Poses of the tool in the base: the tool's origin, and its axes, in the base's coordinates. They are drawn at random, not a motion.
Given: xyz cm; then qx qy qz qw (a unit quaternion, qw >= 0).
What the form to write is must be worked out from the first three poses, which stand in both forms.
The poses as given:
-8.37 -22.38 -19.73 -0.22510 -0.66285 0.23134 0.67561
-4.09 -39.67 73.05 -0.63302 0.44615 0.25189 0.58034
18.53 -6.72 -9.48 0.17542 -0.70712 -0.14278 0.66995
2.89 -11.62 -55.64 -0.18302 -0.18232 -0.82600 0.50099
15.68 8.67 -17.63 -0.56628 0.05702 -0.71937 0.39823
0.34 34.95 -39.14 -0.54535 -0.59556 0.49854 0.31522
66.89 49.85 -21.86 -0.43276 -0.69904 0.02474 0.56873
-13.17 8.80 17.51 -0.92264 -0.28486 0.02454 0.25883
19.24 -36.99 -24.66 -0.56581 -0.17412 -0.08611 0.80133
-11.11 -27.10 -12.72 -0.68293 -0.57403 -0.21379 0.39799
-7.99 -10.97 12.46 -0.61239 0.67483 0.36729 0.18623
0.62 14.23 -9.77 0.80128 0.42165 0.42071 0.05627
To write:
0.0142 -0.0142 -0.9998 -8.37; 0.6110 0.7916 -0.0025 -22.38; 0.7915 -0.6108 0.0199 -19.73; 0 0 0 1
0.4750 -0.8572 0.1989 -4.09; -0.2725 0.0717 0.9595 -39.67; -0.8367 -0.5100 -0.1995 73.05; 0 0 0 1
-0.0408 -0.0568 -0.9976 18.53; -0.4394 0.8977 -0.0331 -6.72; 0.8974 0.4370 -0.0616 -9.48; 0 0 0 1
-0.4310 0.8944 0.1197 2.89; -0.7609 -0.4315 0.4846 -11.62; 0.4850 0.1178 0.8665 -55.64; 0 0 0 1
-0.0415 0.5084 0.8601 15.68; -0.6375 -0.6763 0.3690 8.67; 0.7693 -0.5331 0.3522 -17.63; 0 0 0 1
-0.2065 0.3353 -0.9192 0.34; 0.9639 -0.0919 -0.2500 34.95; -0.1683 -0.9376 -0.3042 -39.14; 0 0 0 1
0.0215 0.5769 -0.8165 66.89; 0.6332 0.6242 0.4577 49.85; 0.7737 -0.5268 -0.3519 -21.86; 0 0 0 1
0.8365 0.5129 -0.1927 -13.17; 0.5383 -0.7037 0.4636 8.80; 0.1022 -0.4916 -0.8648 17.51; 0 0 0 1
0.9245 0.3350 -0.1816 19.24; 0.0590 0.3449 0.9368 -36.99; 0.3765 -0.8768 0.2991 -24.66; 0 0 0 1
0.2496 0.9542 -0.1649 -11.11; 0.6139 -0.0242 0.7890 -27.10; 0.7489 -0.2982 -0.5918 -12.72; 0 0 0 1
-0.1806 -0.9633 -0.1985 -7.99; -0.6897 -0.0198 0.7238 -10.97; -0.7012 0.2676 -0.6608 12.46; 0 0 0 1
0.2904 0.6284 0.7217 0.62; 0.7231 -0.6381 0.2646 14.23; 0.6268 0.4450 -0.6397 -9.77; 0 0 0 1

